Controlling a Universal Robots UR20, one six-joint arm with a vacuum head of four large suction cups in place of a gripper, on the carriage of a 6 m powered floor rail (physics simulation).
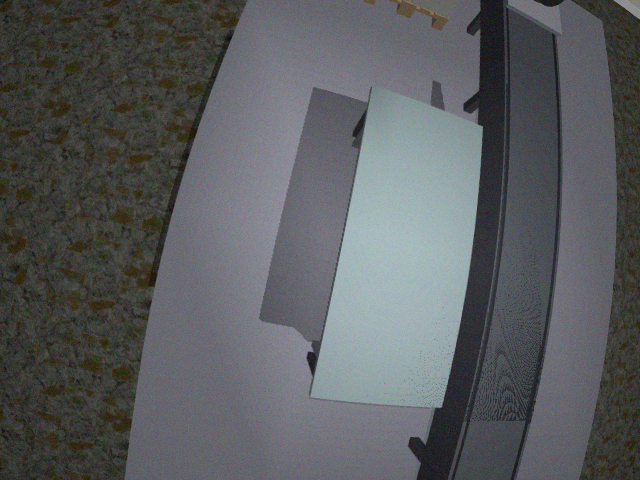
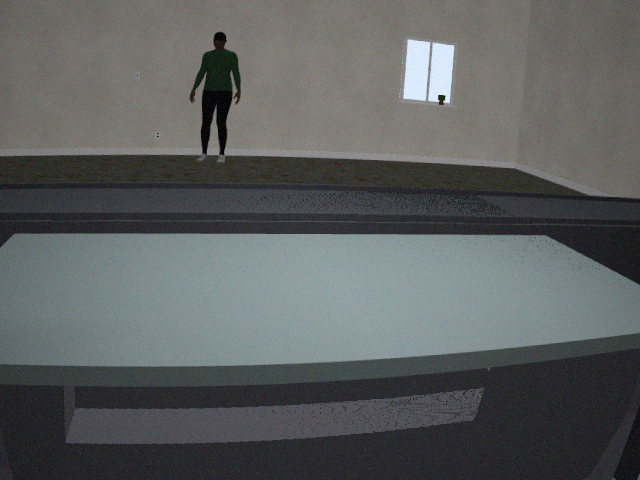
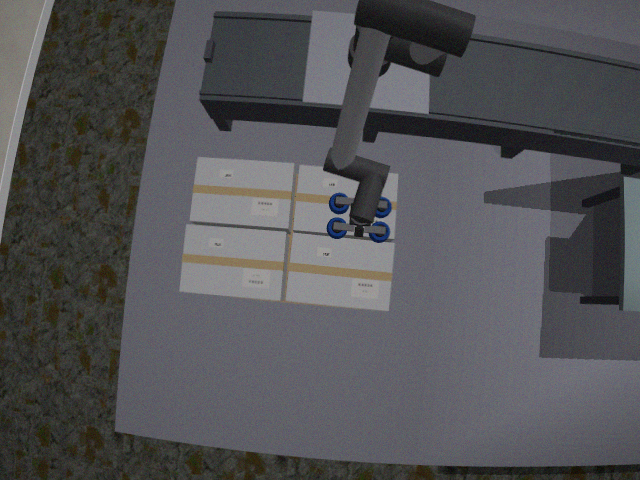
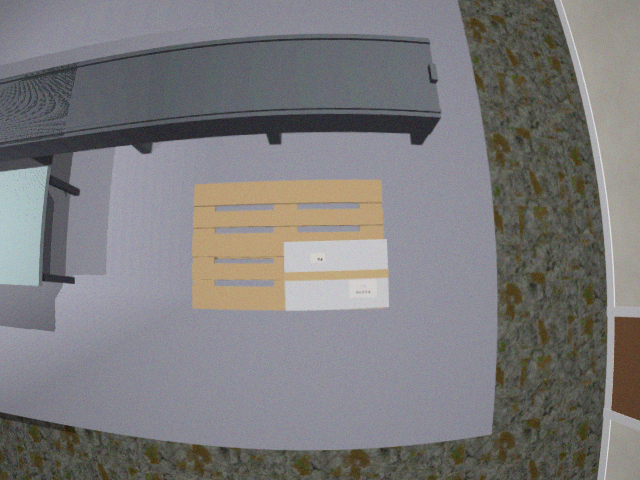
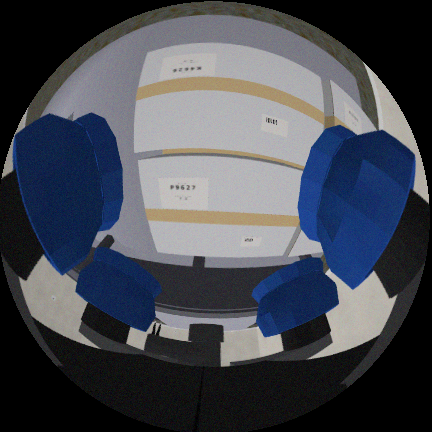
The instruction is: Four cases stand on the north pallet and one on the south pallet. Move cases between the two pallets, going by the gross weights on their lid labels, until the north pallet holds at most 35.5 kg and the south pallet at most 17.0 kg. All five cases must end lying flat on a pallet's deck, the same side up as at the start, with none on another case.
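Pixels of known places: hand, its tool point: [image 5: 207, 253]; arm's base, origin of its link: [image 5: 205, 325].
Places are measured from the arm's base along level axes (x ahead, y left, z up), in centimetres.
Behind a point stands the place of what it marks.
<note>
My suction head [image 3: 359, 217] @[x 93.9, y -0.2, z 9.8 cm] [image 5: 210, 240] @[x 93.9, y -0.2, z 9.8 cm] is open, its four blue cups bearing nothing. It hangs over the two right-hand cases of the north pallet [image 1: 439, 21] @[x 66.4, y 24.3, z -48.1 cm], mostly over the rail-side one. That case, P9627 [image 3: 312, 212] @[x 88.0, y -24.4, z -18.3 cm] [image 5: 225, 200] @[x 85.9, y -4.5, z -18.4 cm], and case K4626 [image 3: 330, 286] @[x 128.3, y -10.7, z -16.8 cm] [image 5: 210, 110] @[x 111.1, y 1.1, z -16.9 cm] lie flat, side by side. Two more white cases, one rail-side [image 3: 232, 207] @[x 89.1, y -69.8, z -17.7 cm] and one outer [image 3: 222, 279] @[x 130.1, y -70.2, z -14.3 cm], lie flat at the left. The weights are too small to read. On the south pallet [image 4: 237, 192] @[x 66.7, y 470.6, z -42.7 cm], one white case [image 4: 305, 263] @[x 113.6, y 514.0, z -17.5 cm] lies flat in the lower right quarter.
A pale green table [image 1: 408, 232] @[x 94.2, y 243.6, z -4.0 cm] [image 2: 310, 299] @[x 101.6, y 241.7, z -4.0 cm] [image 3: 631, 248] @[x 93.3, y 165.0, z -4.1 cm] [image 4: 20, 227] @[x 91.3, y 320.2, z -4.0 cm] stands between the pallets. The floor rail [image 1: 532, 155] [image 3: 258, 56] [image 4: 258, 77] runs alongside; the arm's carriage [image 3: 328, 62] @[x 4.4, y -22.9, z 0.0 cm] is near its north end. A person [image 2: 219, 72] stands beyond the rail. Bare deck shows on the south pallet's left half and upper right.
</note>
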